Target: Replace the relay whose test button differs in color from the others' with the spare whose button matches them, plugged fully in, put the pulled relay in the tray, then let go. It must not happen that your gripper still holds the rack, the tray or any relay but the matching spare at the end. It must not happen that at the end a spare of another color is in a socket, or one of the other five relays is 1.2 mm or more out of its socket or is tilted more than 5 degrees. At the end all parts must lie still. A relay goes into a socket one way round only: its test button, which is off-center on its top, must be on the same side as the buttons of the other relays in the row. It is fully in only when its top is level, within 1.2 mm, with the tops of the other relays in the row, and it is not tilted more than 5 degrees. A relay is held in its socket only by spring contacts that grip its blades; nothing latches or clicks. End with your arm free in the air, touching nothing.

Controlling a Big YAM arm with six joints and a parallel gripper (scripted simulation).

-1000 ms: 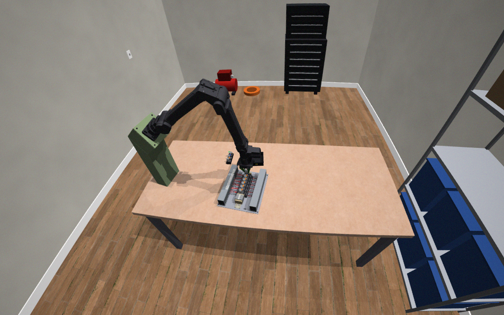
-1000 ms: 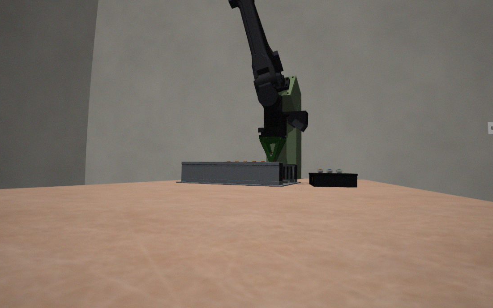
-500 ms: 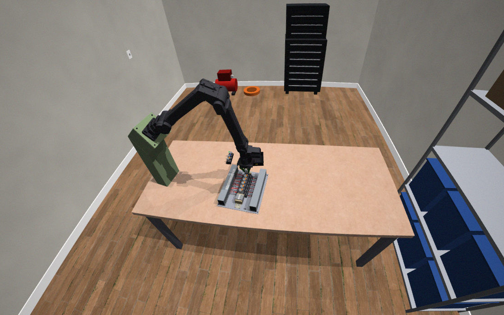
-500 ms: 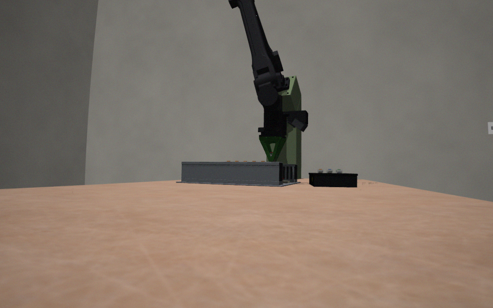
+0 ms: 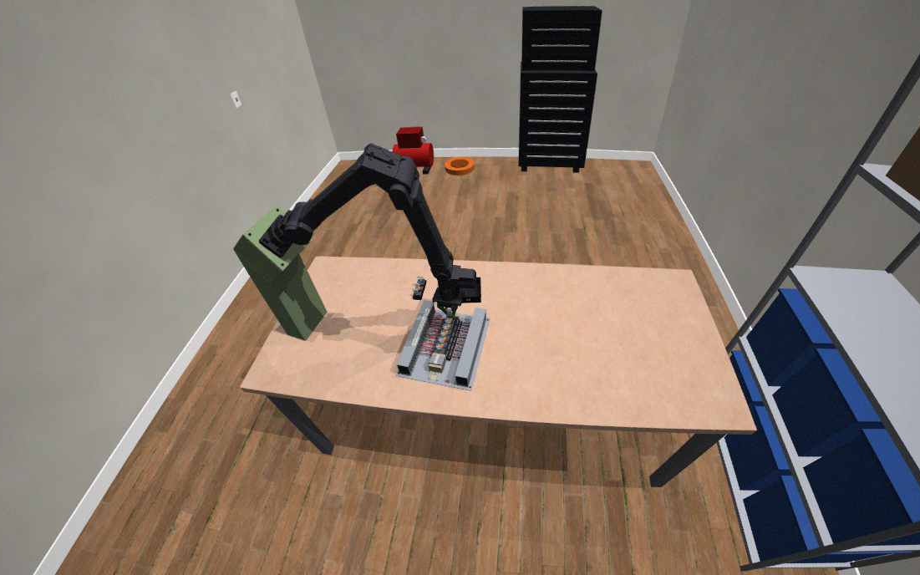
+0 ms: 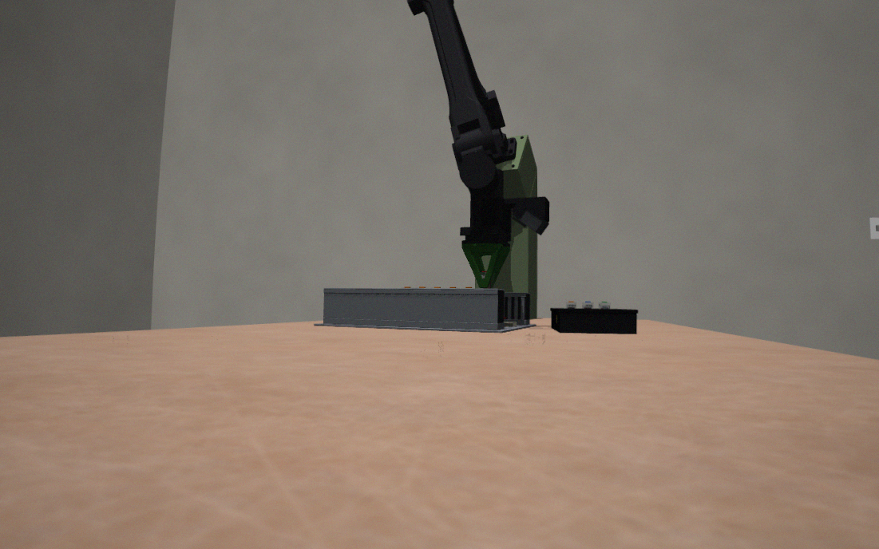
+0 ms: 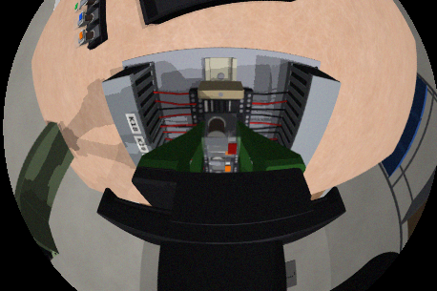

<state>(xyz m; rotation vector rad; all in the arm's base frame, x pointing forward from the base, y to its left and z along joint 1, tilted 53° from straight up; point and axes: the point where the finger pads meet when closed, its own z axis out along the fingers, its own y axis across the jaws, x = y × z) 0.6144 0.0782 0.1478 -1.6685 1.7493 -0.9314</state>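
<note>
Now: the black tray 20 mm ahead of my hand, 170 mm to the left of it and 60 mm below it.
</note>
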